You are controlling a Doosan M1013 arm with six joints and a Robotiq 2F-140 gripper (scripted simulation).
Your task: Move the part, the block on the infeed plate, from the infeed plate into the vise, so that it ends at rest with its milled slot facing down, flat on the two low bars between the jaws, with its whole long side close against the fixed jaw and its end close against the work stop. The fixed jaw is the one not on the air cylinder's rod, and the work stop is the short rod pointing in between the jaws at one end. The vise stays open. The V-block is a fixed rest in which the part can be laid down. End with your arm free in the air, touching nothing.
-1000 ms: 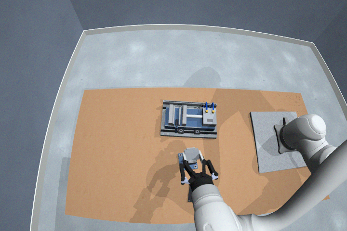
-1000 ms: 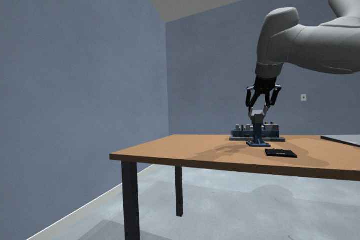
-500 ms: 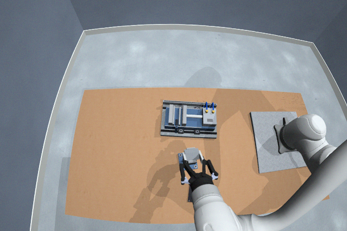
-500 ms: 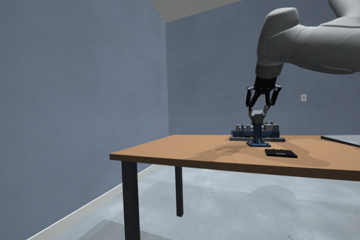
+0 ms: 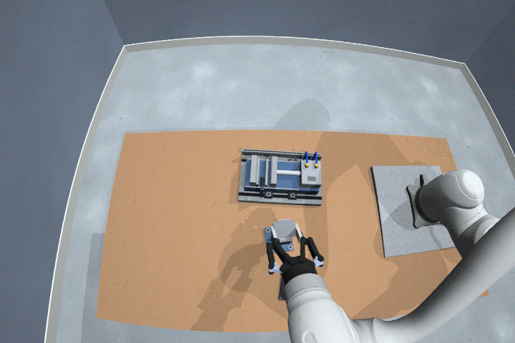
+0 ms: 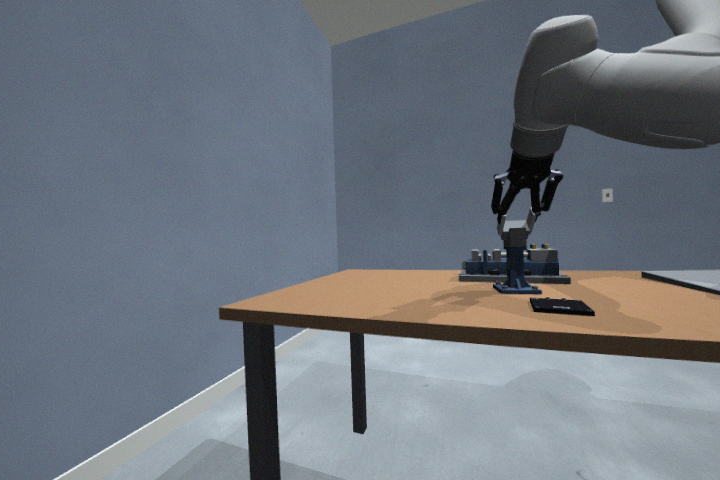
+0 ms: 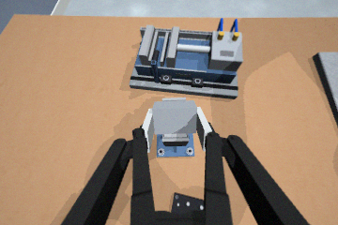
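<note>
Now: hand 2 cm to the left of the part and 2 cm above it. The rest, counted from my hand: work stop 19 cm to the right, 8 cm below, 6 cm ahead; then V-block post 12 cm below, 1 cm to the right; then black infeed plate 17 cm below, 16 cm to the left, 4 cm behind.
</note>
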